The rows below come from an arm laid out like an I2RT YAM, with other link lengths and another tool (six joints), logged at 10 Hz.
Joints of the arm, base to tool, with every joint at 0 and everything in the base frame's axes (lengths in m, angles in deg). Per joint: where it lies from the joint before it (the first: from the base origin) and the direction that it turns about. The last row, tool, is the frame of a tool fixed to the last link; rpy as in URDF.
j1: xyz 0 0 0.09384 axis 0 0 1
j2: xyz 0.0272 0.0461 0.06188 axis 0 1 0
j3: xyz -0.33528 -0.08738 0 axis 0 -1 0
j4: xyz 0.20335 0.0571 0.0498 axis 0 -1 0
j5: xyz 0.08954 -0.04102 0.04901 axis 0 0 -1
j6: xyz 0.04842 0 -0.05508 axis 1 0 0
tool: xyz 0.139 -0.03 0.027 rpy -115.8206 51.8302 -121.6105
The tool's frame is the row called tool.
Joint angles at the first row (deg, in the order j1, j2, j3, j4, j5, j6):
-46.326, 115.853, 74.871, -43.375, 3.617, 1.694
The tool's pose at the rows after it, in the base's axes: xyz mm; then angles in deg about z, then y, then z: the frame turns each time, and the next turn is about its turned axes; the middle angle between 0 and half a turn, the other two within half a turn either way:
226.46 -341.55 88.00 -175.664 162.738 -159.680
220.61 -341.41 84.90 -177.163 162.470 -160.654
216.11 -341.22 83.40 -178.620 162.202 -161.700
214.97 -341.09 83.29 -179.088 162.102 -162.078
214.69 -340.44 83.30 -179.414 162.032 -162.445
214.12 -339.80 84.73 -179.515 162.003 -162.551
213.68 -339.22 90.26 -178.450 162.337 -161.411
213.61 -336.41 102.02 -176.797 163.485 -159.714
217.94 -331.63 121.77 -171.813 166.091 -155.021
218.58 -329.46 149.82 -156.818 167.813 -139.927
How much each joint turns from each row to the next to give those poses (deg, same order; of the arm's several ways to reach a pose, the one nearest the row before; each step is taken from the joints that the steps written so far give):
-0.613, 0.000, -0.655, 0.393, 0.000, -0.001
-0.589, -0.002, -0.876, 0.481, 0.022, -0.022
-0.459, 0.002, -0.370, -0.045, 0.000, 0.002
-0.110, -0.001, 0.000, -0.152, 0.000, -0.002
0.023, -0.021, -0.001, -0.152, -0.021, 0.001
0.000, -0.218, 0.065, -0.327, 0.000, 0.001
0.000, -0.875, 0.066, -0.459, -0.022, 0.022
0.000, -2.011, 0.000, -0.897, -0.568, 0.021
0.284, -3.321, 0.066, -0.852, -1.377, 0.001
0.283, -4.481, 0.109, -0.787, -0.001, -0.002

